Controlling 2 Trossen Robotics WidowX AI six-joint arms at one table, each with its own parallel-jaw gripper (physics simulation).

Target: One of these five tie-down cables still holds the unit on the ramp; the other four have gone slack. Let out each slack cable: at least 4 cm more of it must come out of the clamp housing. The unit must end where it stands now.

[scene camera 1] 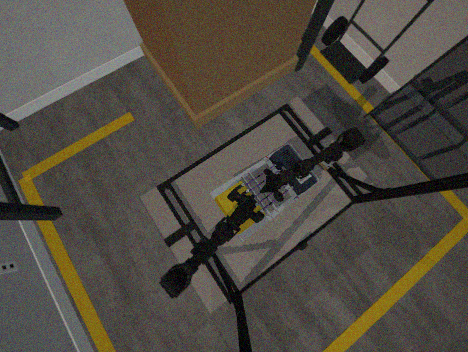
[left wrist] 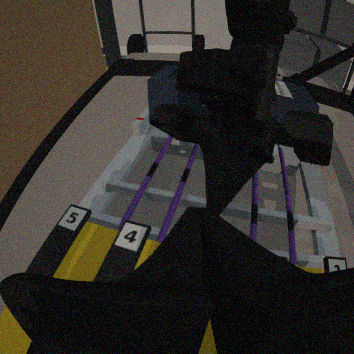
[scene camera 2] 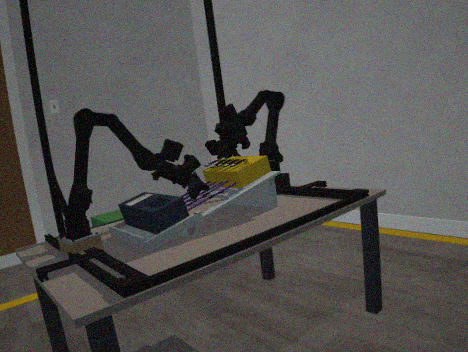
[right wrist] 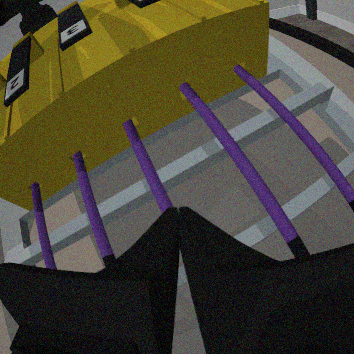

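Note:
The yellow clamp housing [scene camera 2: 240,172] [right wrist: 165,80] sits high on the grey ramp [scene camera 2: 250,207]; the dark blue unit [scene camera 2: 152,212] [left wrist: 164,95] stands lower down. Five purple cables run between them. Cable 5 [left wrist: 144,189], cable 4 [left wrist: 173,207], cable 2 [left wrist: 255,187] and cable 1 [left wrist: 287,192] show black bands. My right gripper [right wrist: 177,216] [scene camera 2: 197,194] is shut, tips at the middle cable [right wrist: 149,170], whose lower part is hidden behind the fingers; no cable shows plainly pinched. My left gripper [left wrist: 195,216] [scene camera 2: 226,153] is shut and empty over the housing. Slackness is hard to tell.
The table [scene camera 2: 215,250] has a black rail frame [scene camera 2: 240,246] around it. A green block [scene camera 2: 106,218] lies behind the unit in scene camera 2. The ramp's cross bars [right wrist: 125,195] lie under the cables. The two grippers are close together.

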